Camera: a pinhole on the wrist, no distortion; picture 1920 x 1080 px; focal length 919.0 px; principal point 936.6 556.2 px. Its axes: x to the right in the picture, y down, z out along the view. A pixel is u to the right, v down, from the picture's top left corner.
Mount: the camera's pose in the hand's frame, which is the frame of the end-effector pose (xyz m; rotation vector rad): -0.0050 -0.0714 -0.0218 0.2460 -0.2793 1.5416
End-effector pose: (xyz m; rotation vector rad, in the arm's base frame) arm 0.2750 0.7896 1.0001 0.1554 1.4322 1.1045
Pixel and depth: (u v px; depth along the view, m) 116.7 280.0 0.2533
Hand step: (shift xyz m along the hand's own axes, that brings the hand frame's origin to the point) 0.0632 -0.3693 0.1444
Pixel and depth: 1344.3 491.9 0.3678
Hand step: 0.0138 -0.0387 0.3796
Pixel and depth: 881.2 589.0 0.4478
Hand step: -0.0315 -0.2439 0.3918
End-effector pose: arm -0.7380 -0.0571 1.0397 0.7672 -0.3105 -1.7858
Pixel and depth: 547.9 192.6 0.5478
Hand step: 0.1969 -0.4739 0.4232
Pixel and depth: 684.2 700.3 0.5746
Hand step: -0.1098 -0.4079 0.4670
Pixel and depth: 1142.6 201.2 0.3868
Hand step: 0.1363 -0.1192 0.3747
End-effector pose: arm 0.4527 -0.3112 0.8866 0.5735 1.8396 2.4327
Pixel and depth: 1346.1 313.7 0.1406
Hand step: 0.0294 -0.0591 0.1323
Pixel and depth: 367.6 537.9 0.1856
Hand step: -0.0067 -0.2410 0.1157
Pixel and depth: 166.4 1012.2 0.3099
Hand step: -0.1683 -0.4160 0.1824
